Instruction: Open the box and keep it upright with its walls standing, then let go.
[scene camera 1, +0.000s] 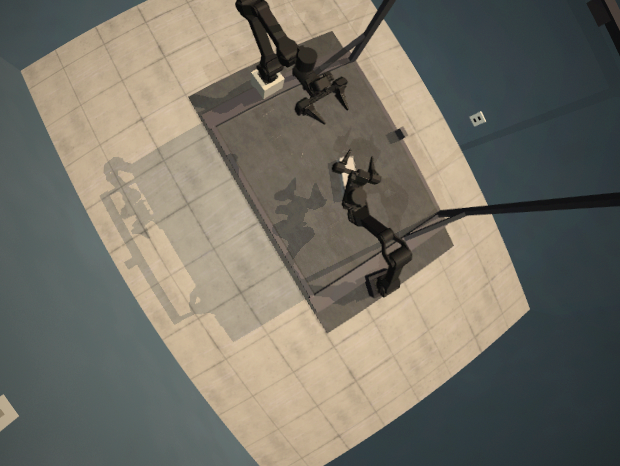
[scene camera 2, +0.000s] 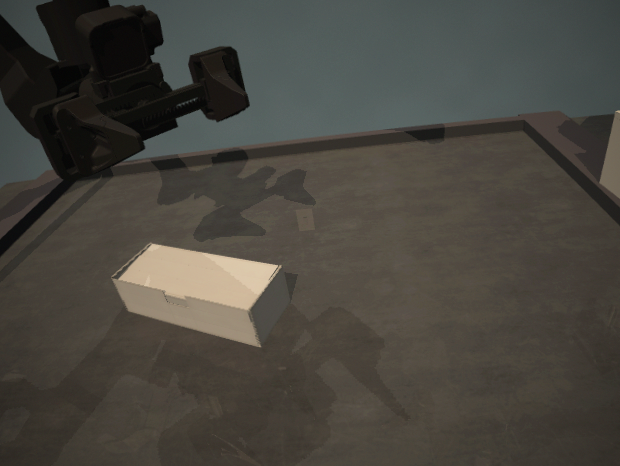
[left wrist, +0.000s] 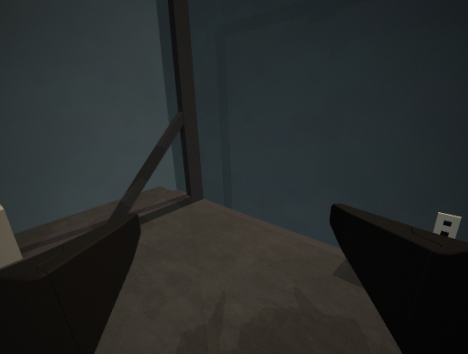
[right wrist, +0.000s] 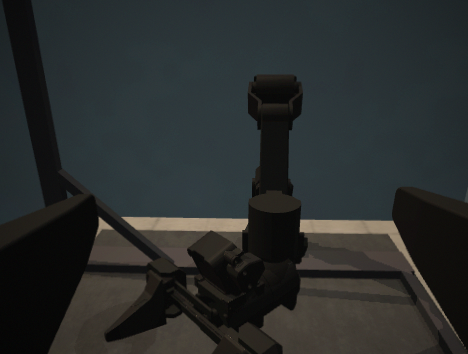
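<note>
The white box (scene camera 1: 346, 179) (scene camera 2: 200, 313) stands upright on the dark table. Its lid lies down flat over the walls, with a small tab at the notch in the front wall. My left gripper (scene camera 1: 360, 155) (scene camera 2: 195, 124) (left wrist: 236, 218) is open and empty. It hangs above the table and hides part of the box in scene camera 1; in scene camera 2 it is up at the upper left, apart from the box. My right gripper (scene camera 1: 335, 115) is open and empty, above the table and away from the box. The box does not show in either wrist view.
A pale block (scene camera 1: 268, 90) (scene camera 2: 610, 162) (left wrist: 7, 242) stands under my right arm's base. A small dark block (scene camera 1: 399, 133) is at the table's right edge. Dark frame posts (scene camera 1: 531, 203) (left wrist: 192, 150) (right wrist: 37, 115) rise from the table corners. A raised rim (scene camera 2: 320, 143) borders the table.
</note>
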